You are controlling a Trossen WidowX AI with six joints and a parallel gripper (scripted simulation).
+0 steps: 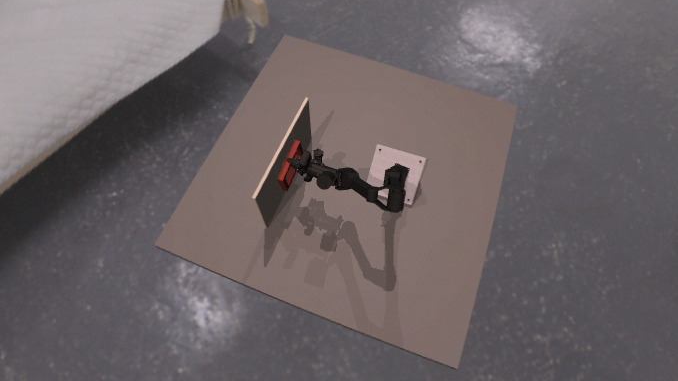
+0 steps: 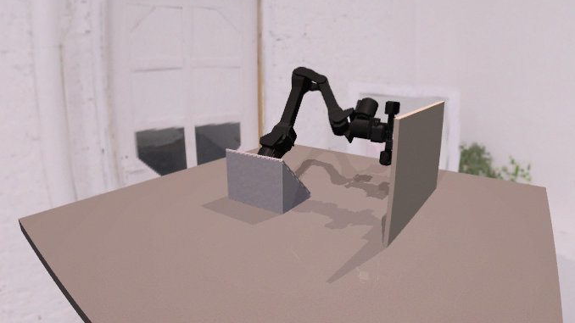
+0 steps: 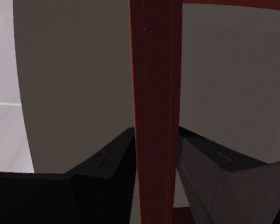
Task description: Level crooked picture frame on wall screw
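The red picture frame is 50 mm below my gripper tip and 10 mm to the right of it. From my gripper tip the other things lie so: wall panel 70 mm below, 10 mm to the right, 10 mm ahead.
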